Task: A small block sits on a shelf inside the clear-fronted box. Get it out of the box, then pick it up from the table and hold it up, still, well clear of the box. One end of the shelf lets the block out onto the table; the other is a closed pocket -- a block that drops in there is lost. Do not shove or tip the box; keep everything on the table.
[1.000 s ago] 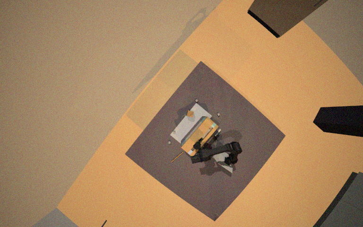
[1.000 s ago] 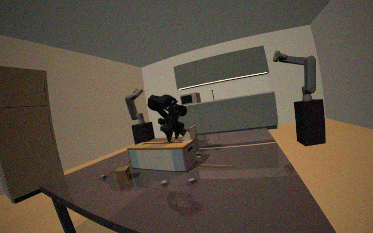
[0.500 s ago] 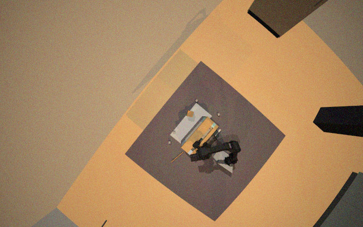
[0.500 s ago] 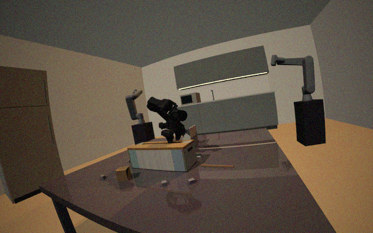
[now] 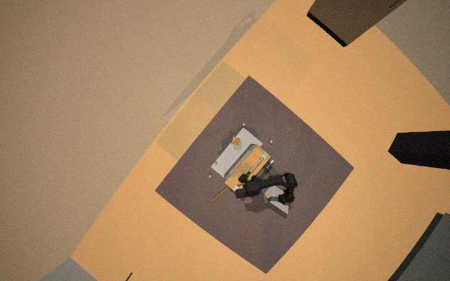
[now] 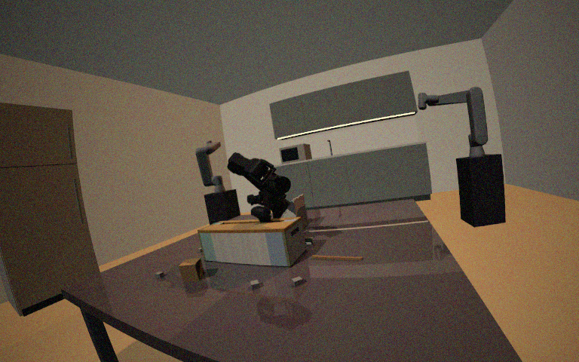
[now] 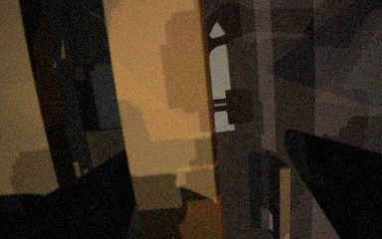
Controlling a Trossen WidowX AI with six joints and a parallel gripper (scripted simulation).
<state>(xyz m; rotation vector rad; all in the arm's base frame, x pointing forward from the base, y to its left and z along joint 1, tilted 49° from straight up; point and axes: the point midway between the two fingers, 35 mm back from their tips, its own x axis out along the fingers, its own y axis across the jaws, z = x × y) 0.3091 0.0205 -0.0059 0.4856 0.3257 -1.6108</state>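
The box is 30 mm ahead of my gripper tip, 60 mm to the right of it and 30 mm below it. From my gripper tip the other things lie so: thin orange stick 110 mm ahead, 260 mm to the left, 80 mm below; then orange block 260 mm ahead, 190 mm to the right, 60 mm below.
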